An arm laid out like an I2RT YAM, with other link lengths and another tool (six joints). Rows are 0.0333 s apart.
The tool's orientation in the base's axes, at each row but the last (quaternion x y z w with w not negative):
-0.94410, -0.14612, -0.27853, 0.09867
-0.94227, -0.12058, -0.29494, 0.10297
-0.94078, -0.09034, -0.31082, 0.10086
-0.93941, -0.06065, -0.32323, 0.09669
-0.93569, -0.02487, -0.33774, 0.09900
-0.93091, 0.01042, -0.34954, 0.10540
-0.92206, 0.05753, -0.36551, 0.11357
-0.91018, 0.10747, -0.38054, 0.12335
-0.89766, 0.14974, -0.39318, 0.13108
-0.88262, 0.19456, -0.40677, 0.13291
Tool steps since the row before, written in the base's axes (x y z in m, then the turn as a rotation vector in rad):
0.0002, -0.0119, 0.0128, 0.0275, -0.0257, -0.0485
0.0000, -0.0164, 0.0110, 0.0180, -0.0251, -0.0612
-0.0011, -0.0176, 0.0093, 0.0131, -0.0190, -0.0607
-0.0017, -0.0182, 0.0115, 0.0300, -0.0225, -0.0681
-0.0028, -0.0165, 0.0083, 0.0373, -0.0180, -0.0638
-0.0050, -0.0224, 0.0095, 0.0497, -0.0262, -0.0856
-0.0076, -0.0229, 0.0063, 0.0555, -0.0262, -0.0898
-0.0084, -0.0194, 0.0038, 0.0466, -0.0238, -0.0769
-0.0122, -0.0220, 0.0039, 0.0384, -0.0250, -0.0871
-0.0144, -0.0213, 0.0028, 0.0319, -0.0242, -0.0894
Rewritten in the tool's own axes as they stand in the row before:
0.0046, 0.0099, -0.0137, -0.0105, 0.0383, 0.0468
0.0037, 0.0142, -0.0132, -0.0254, 0.0365, 0.0522
0.0029, 0.0155, -0.0123, -0.0283, 0.0295, 0.0505
0.0049, 0.0158, -0.0139, -0.0198, 0.0369, 0.0655
0.0035, 0.0144, -0.0113, -0.0115, 0.0326, 0.0677
0.0045, 0.0197, -0.0145, -0.0155, 0.0457, 0.0903
0.0030, 0.0207, -0.0135, -0.0141, 0.0467, 0.0972
0.0024, 0.0181, -0.0114, -0.0123, 0.0413, 0.0824
0.0029, 0.0209, -0.0142, -0.0240, 0.0474, 0.0829
0.0029, 0.0212, -0.0145, -0.0297, 0.0491, 0.0794

